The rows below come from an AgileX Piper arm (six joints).
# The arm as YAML. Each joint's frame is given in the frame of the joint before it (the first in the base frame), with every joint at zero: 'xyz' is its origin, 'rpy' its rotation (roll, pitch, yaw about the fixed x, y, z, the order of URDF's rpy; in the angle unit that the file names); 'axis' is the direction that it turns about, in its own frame. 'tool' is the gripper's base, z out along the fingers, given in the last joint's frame.
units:
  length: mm
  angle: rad
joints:
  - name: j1
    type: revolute
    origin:
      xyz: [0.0, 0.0, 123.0]
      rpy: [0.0, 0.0, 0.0]
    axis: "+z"
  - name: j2
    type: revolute
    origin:
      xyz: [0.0, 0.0, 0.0]
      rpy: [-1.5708, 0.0, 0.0]
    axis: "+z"
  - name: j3
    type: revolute
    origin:
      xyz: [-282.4, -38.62, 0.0]
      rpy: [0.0, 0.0, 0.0]
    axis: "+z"
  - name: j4
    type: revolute
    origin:
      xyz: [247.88, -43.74, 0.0]
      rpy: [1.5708, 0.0, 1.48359]
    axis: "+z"
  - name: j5
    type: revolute
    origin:
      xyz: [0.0, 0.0, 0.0]
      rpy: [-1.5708, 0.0, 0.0]
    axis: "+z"
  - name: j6
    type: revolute
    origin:
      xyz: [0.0, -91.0, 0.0]
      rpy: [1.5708, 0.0, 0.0]
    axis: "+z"
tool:
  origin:
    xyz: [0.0, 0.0, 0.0]
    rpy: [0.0, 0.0, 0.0]
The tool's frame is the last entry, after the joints.
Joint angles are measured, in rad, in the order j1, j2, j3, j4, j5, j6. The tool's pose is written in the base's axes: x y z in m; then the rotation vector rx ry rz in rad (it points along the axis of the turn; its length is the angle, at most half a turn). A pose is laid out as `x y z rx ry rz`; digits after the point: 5 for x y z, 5 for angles.
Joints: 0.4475 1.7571 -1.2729 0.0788 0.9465 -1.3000
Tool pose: 0.31356 0.15695 0.22824 -2.19150 1.90832 -0.04555
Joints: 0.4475 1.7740 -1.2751 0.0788 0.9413 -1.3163
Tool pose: 0.31588 0.15804 0.22296 -2.21325 1.89704 -0.04317
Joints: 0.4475 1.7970 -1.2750 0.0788 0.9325 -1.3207
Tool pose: 0.31858 0.15929 0.21495 -2.22659 1.90204 -0.03606
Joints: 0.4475 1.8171 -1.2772 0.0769 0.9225 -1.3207
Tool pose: 0.32142 0.16045 0.20848 -2.23282 1.90722 -0.03417
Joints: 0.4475 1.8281 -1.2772 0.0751 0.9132 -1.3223
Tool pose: 0.32306 0.16106 0.20468 -2.23642 1.90663 -0.03597
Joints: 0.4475 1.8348 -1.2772 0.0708 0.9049 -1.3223
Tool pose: 0.32435 0.16130 0.20238 -2.23827 1.90464 -0.04223
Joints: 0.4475 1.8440 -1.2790 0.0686 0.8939 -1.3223
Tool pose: 0.32627 0.16199 0.19968 -2.23706 1.90235 -0.04738
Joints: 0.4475 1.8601 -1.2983 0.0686 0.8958 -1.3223
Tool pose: 0.33042 0.16400 0.19859 -2.23626 1.90139 -0.04804
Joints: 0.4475 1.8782 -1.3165 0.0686 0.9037 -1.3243
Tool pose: 0.33401 0.16575 0.19630 -2.24381 1.90348 -0.04338
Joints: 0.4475 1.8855 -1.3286 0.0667 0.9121 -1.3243
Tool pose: 0.33586 0.16653 0.19645 -2.24808 1.90438 -0.04300
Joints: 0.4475 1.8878 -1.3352 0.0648 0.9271 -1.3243
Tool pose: 0.33593 0.16646 0.19699 -2.25744 1.90926 -0.03813
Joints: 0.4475 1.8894 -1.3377 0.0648 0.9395 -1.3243
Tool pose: 0.33542 0.16627 0.19682 -2.26575 1.91554 -0.03071
